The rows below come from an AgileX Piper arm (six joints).
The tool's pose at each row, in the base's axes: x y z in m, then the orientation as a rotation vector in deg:
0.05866, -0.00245, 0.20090, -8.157, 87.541, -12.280
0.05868, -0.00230, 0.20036, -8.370, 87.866, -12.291
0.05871, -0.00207, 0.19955, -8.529, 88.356, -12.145
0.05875, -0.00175, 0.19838, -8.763, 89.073, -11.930
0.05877, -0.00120, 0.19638, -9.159, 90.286, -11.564
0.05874, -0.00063, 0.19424, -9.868, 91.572, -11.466
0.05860, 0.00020, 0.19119, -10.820, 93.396, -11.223
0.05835, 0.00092, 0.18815, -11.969, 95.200, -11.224
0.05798, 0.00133, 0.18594, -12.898, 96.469, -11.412
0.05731, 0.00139, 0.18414, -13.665, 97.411, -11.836
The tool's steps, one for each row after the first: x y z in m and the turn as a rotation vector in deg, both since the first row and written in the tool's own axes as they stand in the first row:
0.00049, 0.00027, -0.00001, -0.170, 0.311, -0.138
0.00123, 0.00068, -0.00002, -0.421, 0.772, -0.137
0.00230, 0.00125, -0.00004, -0.790, 1.448, -0.138
0.00412, 0.00224, -0.00012, -1.413, 2.591, -0.137
0.00607, 0.00328, -0.00026, -2.079, 3.819, -0.505
0.00885, 0.00476, -0.00056, -3.046, 5.557, -0.926
0.01164, 0.00614, -0.00096, -3.981, 7.296, -1.623
0.01368, 0.00702, -0.00144, -4.599, 8.536, -2.305
0.01540, 0.00745, -0.00218, -4.931, 9.484, -3.038

